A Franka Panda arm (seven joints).
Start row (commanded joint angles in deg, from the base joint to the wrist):
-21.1, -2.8, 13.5, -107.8, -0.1, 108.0, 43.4
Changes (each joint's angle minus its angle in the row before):
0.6, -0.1, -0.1, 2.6, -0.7, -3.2, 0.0
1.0, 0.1, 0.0, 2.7, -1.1, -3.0, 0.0
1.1, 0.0, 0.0, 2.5, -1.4, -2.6, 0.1
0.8, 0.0, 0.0, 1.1, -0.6, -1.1, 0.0
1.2, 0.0, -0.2, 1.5, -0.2, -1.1, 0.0
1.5, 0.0, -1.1, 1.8, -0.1, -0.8, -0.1
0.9, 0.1, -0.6, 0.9, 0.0, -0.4, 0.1
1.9, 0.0, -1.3, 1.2, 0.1, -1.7, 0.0
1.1, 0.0, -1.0, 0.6, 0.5, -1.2, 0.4
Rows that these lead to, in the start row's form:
-20.5, -2.9, 13.4, -105.2, -0.8, 104.8, 43.4
-19.5, -2.8, 13.4, -102.5, -1.9, 101.8, 43.4
-18.4, -2.8, 13.4, -100.0, -3.3, 99.2, 43.5
-17.6, -2.8, 13.4, -98.9, -3.9, 98.1, 43.5
-16.4, -2.8, 13.2, -97.4, -4.1, 97.0, 43.5
-14.9, -2.8, 12.1, -95.6, -4.2, 96.2, 43.4
-14.0, -2.7, 11.5, -94.7, -4.2, 95.8, 43.5
-12.1, -2.7, 10.2, -93.5, -4.1, 94.1, 43.5
-11.0, -2.7, 9.2, -92.9, -3.6, 92.9, 43.9

